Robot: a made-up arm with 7 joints.
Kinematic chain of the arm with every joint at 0, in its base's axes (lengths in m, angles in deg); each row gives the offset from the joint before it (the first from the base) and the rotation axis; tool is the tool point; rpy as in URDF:
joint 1: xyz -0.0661 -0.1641 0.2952 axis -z
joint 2: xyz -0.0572 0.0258 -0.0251 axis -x
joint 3: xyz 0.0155 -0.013 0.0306 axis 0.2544 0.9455 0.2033
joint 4: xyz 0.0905 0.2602 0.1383 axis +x
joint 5: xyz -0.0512 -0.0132 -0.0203 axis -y
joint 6: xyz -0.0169 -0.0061 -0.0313 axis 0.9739 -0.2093 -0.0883
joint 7: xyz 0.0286 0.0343 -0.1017 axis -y
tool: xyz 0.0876 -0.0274 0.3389 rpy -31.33 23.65 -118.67
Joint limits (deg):
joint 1: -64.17..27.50
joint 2: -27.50..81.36
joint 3: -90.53..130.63
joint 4: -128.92..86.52
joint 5: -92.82..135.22
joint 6: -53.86..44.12
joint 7: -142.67..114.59
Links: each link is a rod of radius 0.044 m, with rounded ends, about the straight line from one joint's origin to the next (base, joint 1, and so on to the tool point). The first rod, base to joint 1, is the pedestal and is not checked.
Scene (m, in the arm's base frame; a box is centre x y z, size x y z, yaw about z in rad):
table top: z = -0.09
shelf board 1: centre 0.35 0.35 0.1 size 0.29 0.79 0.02 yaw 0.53
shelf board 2: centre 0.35 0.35 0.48 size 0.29 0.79 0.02 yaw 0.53
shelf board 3: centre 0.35 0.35 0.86 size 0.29 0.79 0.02 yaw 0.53
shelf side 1: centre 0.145 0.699 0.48 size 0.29 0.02 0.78 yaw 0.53
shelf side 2: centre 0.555 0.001 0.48 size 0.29 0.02 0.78 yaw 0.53
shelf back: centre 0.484 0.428 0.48 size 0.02 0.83 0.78 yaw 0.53
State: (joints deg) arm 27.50 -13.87 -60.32 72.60 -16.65 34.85 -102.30
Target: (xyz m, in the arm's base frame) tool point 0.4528 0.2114 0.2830
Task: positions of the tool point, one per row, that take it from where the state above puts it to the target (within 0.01 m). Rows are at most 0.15 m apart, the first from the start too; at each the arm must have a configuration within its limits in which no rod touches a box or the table.
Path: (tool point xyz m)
1: 0.3457 0.0752 0.6912
2: 0.3320 -0.0342 0.6455
3: 0.2993 -0.1180 0.5779
4: 0.2473 -0.1737 0.5051
5: 0.1789 -0.2041 0.4419
6: 0.0999 -0.2161 0.3998
7: 0.1842 -0.1467 0.4639
8: 0.2219 -0.0270 0.4559
9: 0.2087 0.0526 0.3789
10: 0.1684 0.0447 0.2830
11: 0.2360 0.0988 0.2573
12: 0.3077 0.1474 0.2482
13: 0.3812 0.1862 0.2570
14: 0.4528 0.2114 0.2830

